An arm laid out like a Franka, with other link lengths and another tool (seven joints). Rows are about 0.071 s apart.
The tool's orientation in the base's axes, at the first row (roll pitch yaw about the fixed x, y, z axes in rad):
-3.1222, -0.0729, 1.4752
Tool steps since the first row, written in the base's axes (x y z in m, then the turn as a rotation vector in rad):
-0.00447, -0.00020, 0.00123, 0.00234, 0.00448, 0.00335
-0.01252, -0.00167, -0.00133, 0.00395, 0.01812, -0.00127
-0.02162, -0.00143, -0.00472, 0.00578, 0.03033, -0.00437
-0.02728, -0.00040, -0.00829, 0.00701, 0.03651, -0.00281
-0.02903, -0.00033, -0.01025, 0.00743, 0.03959, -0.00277
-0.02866, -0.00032, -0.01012, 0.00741, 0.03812, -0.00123
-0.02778, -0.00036, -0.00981, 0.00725, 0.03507, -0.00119
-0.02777, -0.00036, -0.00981, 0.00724, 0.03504, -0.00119
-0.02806, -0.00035, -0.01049, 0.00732, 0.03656, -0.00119
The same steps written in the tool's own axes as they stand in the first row. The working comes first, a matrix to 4 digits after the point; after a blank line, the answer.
The tool's axes in the first row as the columns of a matrix, in the base's axes (used below as rounded here):
0.0952, 0.9954, -0.0124
0.9928, -0.0940, 0.0743
0.0728, -0.0193, -0.9972

-0.00053, -0.00445, -0.00119, 0.00491, 0.00184, -0.00304
-0.00295, -0.01228, 0.00136, 0.01827, 0.00225, 0.00256
-0.00382, -0.02130, 0.00487, 0.03034, 0.00299, 0.00654
-0.00360, -0.02696, 0.00858, 0.03671, 0.00360, 0.00543
-0.00384, -0.02867, 0.01056, 0.03981, 0.00373, 0.00561
-0.00378, -0.02830, 0.01042, 0.03846, 0.00382, 0.00397
-0.00372, -0.02743, 0.01010, 0.03542, 0.00394, 0.00370
-0.00372, -0.02742, 0.01010, 0.03539, 0.00394, 0.00370
-0.00378, -0.02770, 0.01078, 0.03691, 0.00387, 0.00381

